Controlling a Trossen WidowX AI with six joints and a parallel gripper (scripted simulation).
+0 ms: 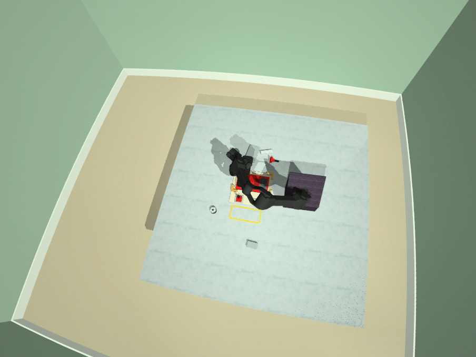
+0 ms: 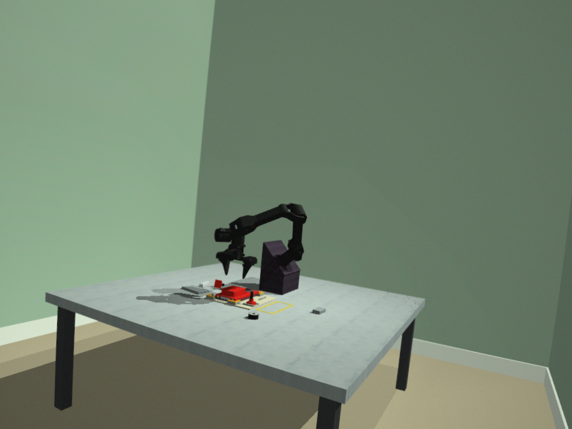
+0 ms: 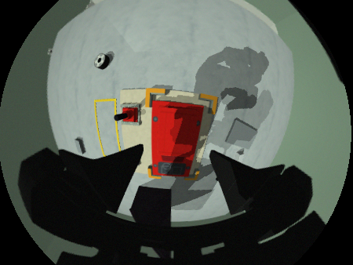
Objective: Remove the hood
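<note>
Now: the hood 60 mm below my gripper tip.
</note>
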